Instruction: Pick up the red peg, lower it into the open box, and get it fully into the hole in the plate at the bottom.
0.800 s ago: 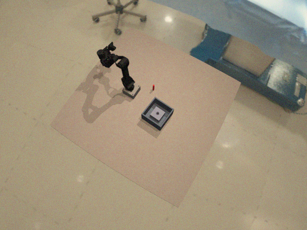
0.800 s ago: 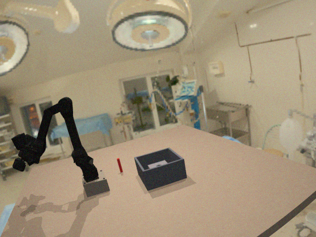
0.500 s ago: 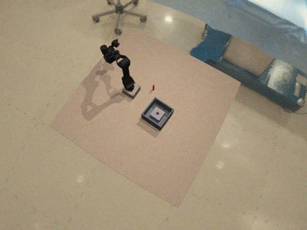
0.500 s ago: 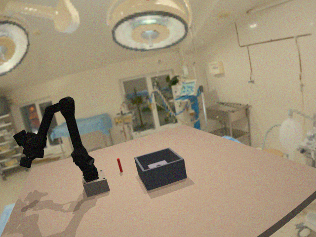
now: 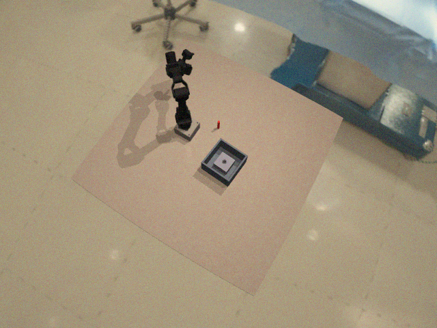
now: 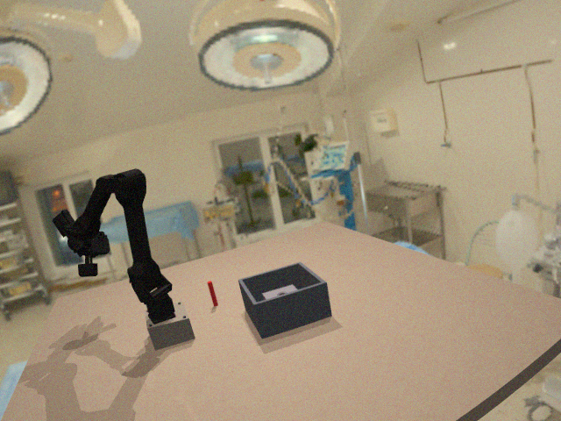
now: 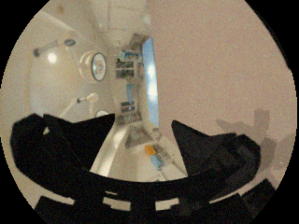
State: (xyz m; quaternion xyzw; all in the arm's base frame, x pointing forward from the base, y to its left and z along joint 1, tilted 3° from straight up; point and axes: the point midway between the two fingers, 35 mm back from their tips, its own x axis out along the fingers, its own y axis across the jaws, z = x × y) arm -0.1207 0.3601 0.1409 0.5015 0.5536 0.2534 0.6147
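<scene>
Right now my gripper tip is 300 mm to the left of the red peg, 290 mm short of it and 180 mm above it. The rest, counted from my gripper tip: light grey plate: 520 mm to the right, 410 mm ahead, 170 mm below; dark box: 520 mm to the right, 410 mm ahead, 190 mm below.
</scene>
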